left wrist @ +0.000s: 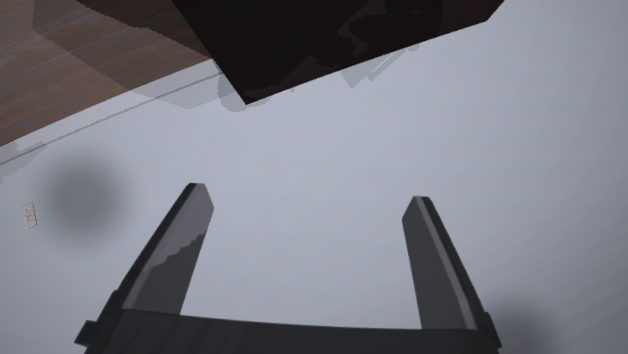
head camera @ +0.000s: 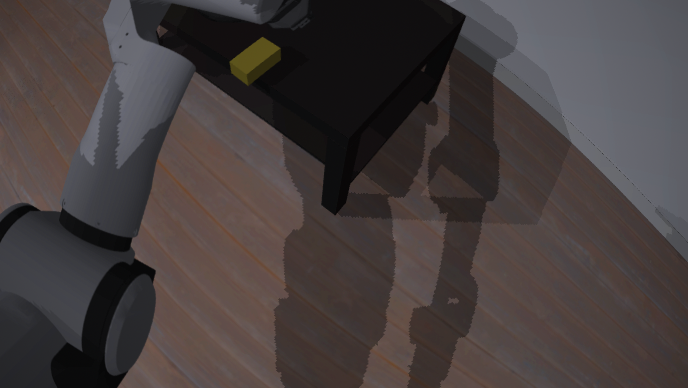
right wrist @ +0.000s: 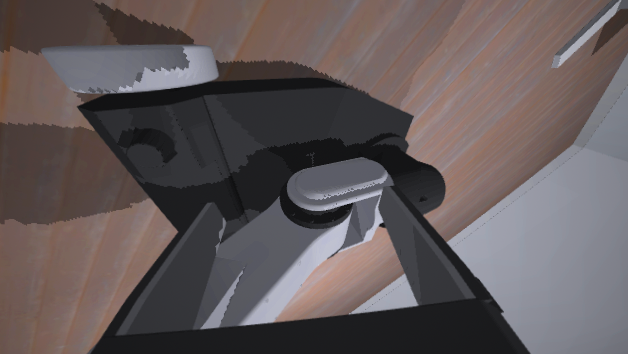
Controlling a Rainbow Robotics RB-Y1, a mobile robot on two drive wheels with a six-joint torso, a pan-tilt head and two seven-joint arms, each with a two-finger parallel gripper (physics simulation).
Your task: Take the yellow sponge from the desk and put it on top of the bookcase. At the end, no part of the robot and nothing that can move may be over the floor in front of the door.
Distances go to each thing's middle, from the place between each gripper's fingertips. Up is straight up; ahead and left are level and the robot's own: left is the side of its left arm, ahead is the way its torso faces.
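Yellow sponge (head camera: 254,61): my left hand is 80 mm to the right of it, 180 mm short of it and 370 mm above it.
My right hand is 330 mm to the right of the sponge, 1070 mm short of it and 50 mm below it.
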